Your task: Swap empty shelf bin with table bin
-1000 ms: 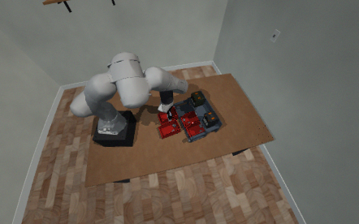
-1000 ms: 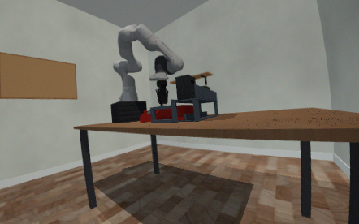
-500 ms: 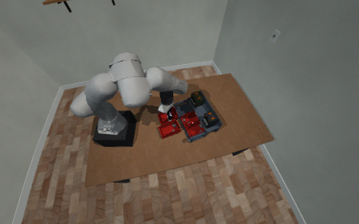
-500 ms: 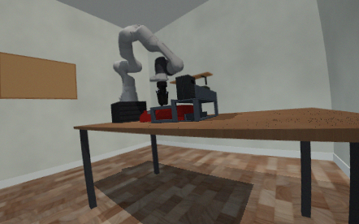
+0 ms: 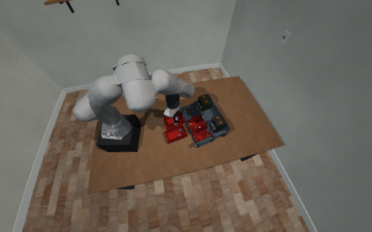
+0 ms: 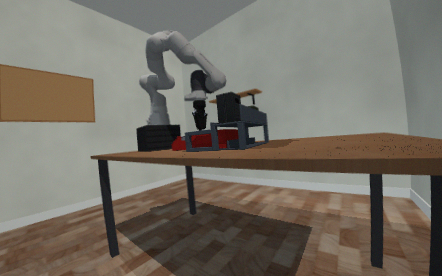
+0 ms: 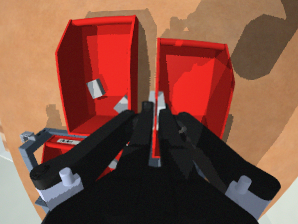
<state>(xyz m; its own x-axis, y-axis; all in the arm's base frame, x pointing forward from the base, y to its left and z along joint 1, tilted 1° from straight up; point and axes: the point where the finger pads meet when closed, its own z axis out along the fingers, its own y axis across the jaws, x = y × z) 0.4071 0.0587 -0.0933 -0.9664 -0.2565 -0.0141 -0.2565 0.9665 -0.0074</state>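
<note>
The grey shelf lip lies 110 mm ahead of my hand, 40 mm to the right of it and 70 mm below it. Also, from my hand: black box 320 mm ahead, 110 mm to the right, 90 mm above.
</note>
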